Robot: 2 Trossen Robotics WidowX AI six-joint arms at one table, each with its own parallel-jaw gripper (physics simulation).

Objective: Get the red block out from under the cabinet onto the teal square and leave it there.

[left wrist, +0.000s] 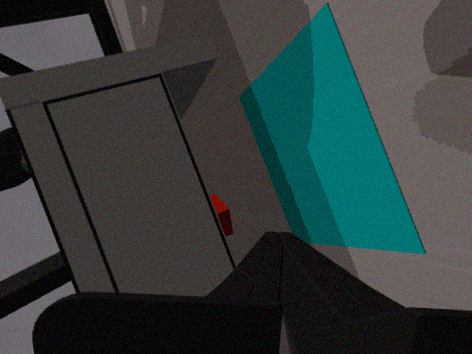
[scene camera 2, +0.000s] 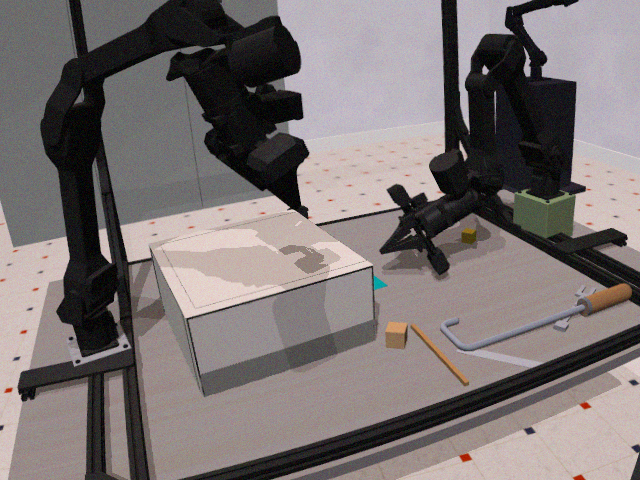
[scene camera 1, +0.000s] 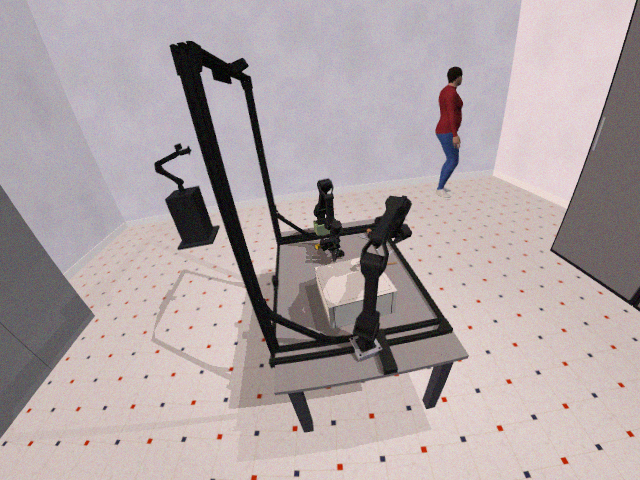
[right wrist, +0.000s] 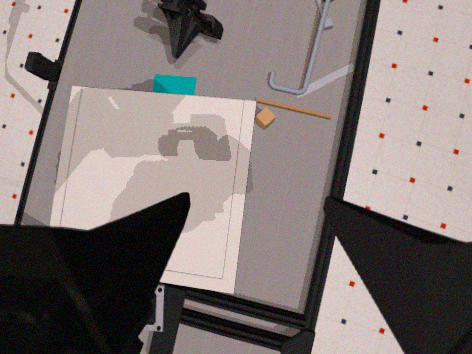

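Where they show: left gripper, fingertip midpoint: (left wrist: 276, 245) (scene camera 2: 380, 252) (scene camera 1: 334, 261) (right wrist: 175, 57); right gripper, fingertip midpoint: (scene camera 2: 280, 198) (right wrist: 256, 200); left arm's base at its link origin: (scene camera 2: 545, 193) (scene camera 1: 321, 222); right arm's base at its link origin: (scene camera 2: 97, 343) (scene camera 1: 365, 343).
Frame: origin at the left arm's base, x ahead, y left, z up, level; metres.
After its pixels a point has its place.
Note:
The red block (left wrist: 223, 215) @(x 0.647, y -0.054, z -0.091 m) shows in part in the left wrist view, under the lower edge of the white-grey cabinet (scene camera 1: 356, 281) @(x 0.712, y -0.027, z 0.037 m) (scene camera 2: 248, 330) @(x 0.753, y 0.115, z -0.009 m) (left wrist: 125, 175) @(x 0.537, y -0.104, z -0.011 m) (right wrist: 100, 130) @(x 0.606, y -0.120, z 0.037 m); the rest of it is hidden. The teal square (scene camera 2: 379, 283) @(x 0.434, y -0.034, z -0.097 m) (left wrist: 345, 150) @(x 0.446, y -0.067, z -0.098 m) (right wrist: 175, 86) @(x 0.450, y -0.068, z -0.098 m) lies flat on the table beside the cabinet, with no block on it. My left gripper (scene camera 2: 382, 251) @(x 0.422, y -0.046, z -0.040 m) (left wrist: 276, 245) @(x 0.422, y -0.046, z -0.040 m) (right wrist: 175, 57) @(x 0.422, y -0.046, z -0.040 m) is shut and empty, low over the table on the square's far side from the cabinet. My right gripper (scene camera 2: 303, 212) (right wrist: 256, 200) @(x 0.686, y 0.124, z 0.173 m) is open and empty, high above the cabinet.
A peach cube (scene camera 2: 396, 335) @(x 0.536, y 0.164, z -0.074 m) (right wrist: 265, 118) @(x 0.532, y 0.151, z -0.068 m) and an orange stick (scene camera 2: 439, 353) @(x 0.497, y 0.223, z -0.091 m) (right wrist: 295, 109) @(x 0.497, y 0.220, z -0.092 m) lie near a cabinet corner. A hooked metal tool (scene camera 2: 516, 330) @(x 0.366, y 0.259, z -0.084 m) (right wrist: 312, 55) @(x 0.372, y 0.251, z -0.085 m) with a wooden handle lies farther off. A yellow cube (scene camera 2: 468, 236) @(x 0.172, y -0.069, z -0.081 m) sits behind the left gripper. Black rails (scene camera 2: 361, 423) @(x 0.688, y 0.308, z -0.077 m) edge the table.

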